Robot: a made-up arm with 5 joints. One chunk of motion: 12 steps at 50 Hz.
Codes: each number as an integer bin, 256 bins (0 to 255) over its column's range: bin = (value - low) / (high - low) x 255, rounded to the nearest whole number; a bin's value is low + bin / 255 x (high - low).
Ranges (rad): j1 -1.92..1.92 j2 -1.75..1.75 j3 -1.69..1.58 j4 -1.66..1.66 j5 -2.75..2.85
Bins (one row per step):
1: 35 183 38 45 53
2: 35 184 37 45 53
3: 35 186 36 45 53
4: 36 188 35 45 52
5: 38 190 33 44 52
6: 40 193 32 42 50
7: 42 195 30 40 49
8: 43 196 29 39 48
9: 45 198 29 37 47
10: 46 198 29 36 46
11: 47 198 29 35 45
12: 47 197 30 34 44
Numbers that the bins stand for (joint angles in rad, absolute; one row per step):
1: -1.3929 0.7618 -1.2027 -1.0741 -1.5861
2: -1.3929 0.7755 -1.2155 -1.0741 -1.5861
3: -1.3929 0.8029 -1.2284 -1.0741 -1.5861
4: -1.3779 0.8304 -1.2412 -1.0741 -1.6080
5: -1.3478 0.8578 -1.2668 -1.0871 -1.6080
6: -1.3176 0.8990 -1.2796 -1.1132 -1.6520
7: -1.2875 0.9265 -1.3053 -1.1392 -1.6739
8: -1.2725 0.9402 -1.3181 -1.1522 -1.6959
9: -1.2424 0.9676 -1.3181 -1.1783 -1.7178
10: -1.2273 0.9676 -1.3181 -1.1913 -1.7398
11: -1.2122 0.9676 -1.3181 -1.2043 -1.7618
12: -1.2122 0.9539 -1.3053 -1.2173 -1.7837

